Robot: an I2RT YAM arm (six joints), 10 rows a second.
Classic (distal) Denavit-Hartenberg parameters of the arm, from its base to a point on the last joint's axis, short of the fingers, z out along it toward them. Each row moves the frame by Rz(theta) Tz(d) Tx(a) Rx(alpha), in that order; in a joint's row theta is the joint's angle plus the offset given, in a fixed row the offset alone. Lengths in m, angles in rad.
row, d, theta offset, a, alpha
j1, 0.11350, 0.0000, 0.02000, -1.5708
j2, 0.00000, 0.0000, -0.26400, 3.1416
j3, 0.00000, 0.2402, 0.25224, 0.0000
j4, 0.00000, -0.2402, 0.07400, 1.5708
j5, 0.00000, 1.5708, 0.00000, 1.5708
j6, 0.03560, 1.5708, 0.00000, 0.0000
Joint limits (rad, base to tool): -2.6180..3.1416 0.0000..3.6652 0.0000..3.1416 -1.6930..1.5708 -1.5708..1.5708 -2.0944..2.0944
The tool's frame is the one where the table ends.
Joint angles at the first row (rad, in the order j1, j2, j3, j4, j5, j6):
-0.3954 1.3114 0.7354 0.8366 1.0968 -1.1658
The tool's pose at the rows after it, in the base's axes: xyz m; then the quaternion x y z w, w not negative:
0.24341 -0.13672 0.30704 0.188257 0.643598 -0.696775 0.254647
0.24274 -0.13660 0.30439 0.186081 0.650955 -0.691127 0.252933
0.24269 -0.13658 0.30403 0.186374 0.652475 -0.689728 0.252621
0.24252 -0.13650 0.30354 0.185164 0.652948 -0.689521 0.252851
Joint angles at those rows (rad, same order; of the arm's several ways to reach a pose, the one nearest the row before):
-0.3981 1.3044 0.7370 0.7898 1.0969 -1.1344
-0.3988 1.2965 0.7353 0.7433 1.0928 -1.1035
-0.3988 1.2951 0.7361 0.7318 1.0930 -1.0953
-0.3989 1.2944 0.7341 0.7316 1.0907 -1.0953

